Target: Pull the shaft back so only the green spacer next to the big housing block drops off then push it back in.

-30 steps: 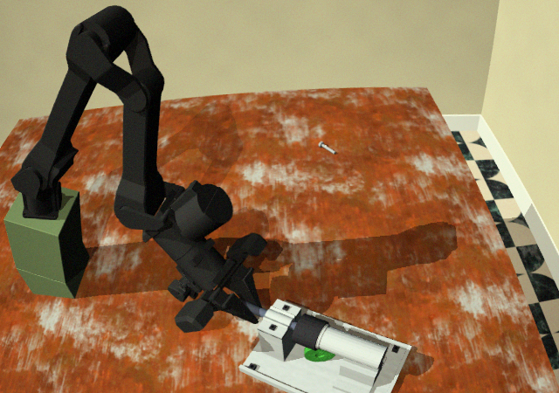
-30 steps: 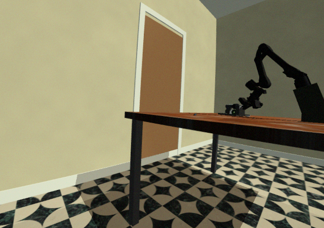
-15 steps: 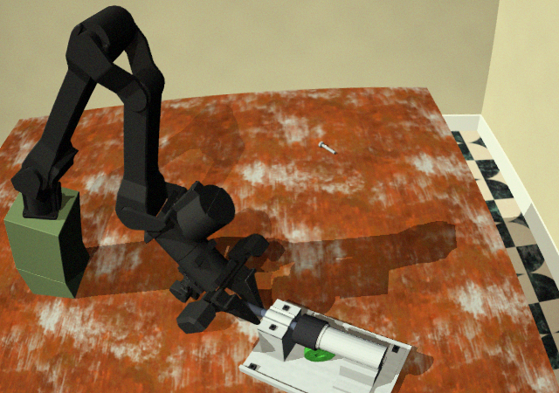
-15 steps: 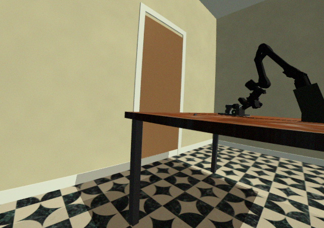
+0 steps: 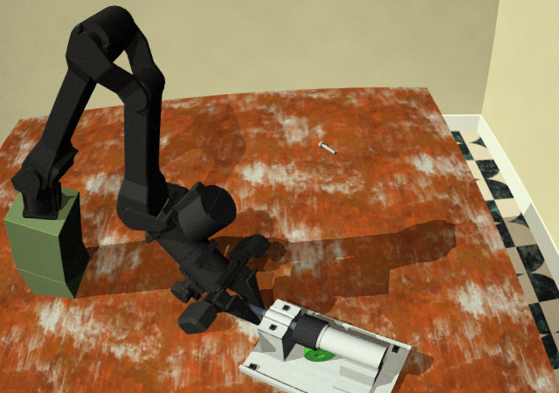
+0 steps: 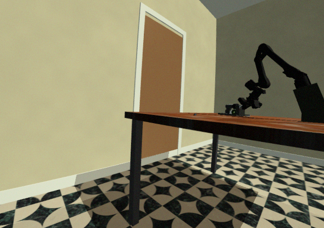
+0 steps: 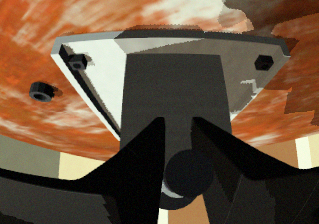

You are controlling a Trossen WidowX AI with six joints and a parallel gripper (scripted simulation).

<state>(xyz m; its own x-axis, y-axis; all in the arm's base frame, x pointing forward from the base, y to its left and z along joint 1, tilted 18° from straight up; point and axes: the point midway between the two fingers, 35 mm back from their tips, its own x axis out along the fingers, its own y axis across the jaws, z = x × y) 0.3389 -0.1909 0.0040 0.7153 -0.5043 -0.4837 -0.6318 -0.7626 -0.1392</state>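
My gripper is now 50 mm short of the dark shaft and 40 mm to the left of it. Round my hand: fixture 100 mm ahead, 90 mm to the right, 30 mm below; then green spacer 90 mm ahead, 80 mm to the right, 50 mm below.
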